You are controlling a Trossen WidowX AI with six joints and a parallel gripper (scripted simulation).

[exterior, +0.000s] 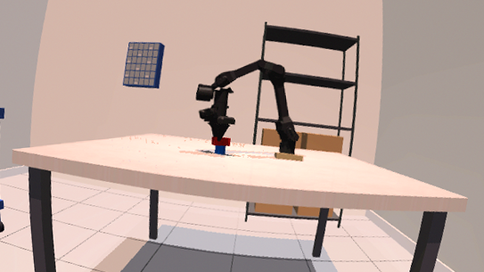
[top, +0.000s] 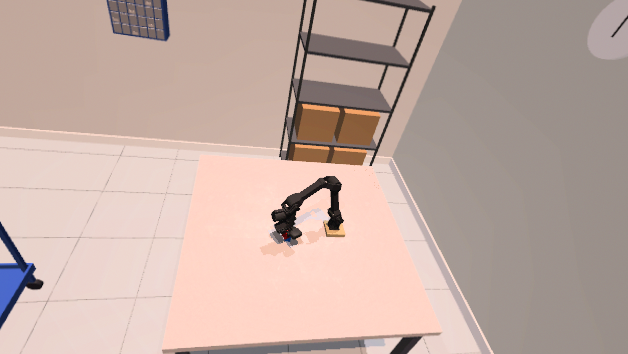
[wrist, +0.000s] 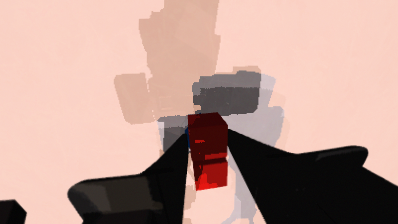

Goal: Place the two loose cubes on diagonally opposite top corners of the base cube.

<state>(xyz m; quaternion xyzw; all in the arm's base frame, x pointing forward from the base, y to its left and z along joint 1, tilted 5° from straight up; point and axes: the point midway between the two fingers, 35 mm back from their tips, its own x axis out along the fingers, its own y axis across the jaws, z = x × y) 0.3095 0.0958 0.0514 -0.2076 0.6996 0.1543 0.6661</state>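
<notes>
My gripper tip is 2 cm past the blue base cube, 1 cm to the left of it and 4 cm above it.
</notes>
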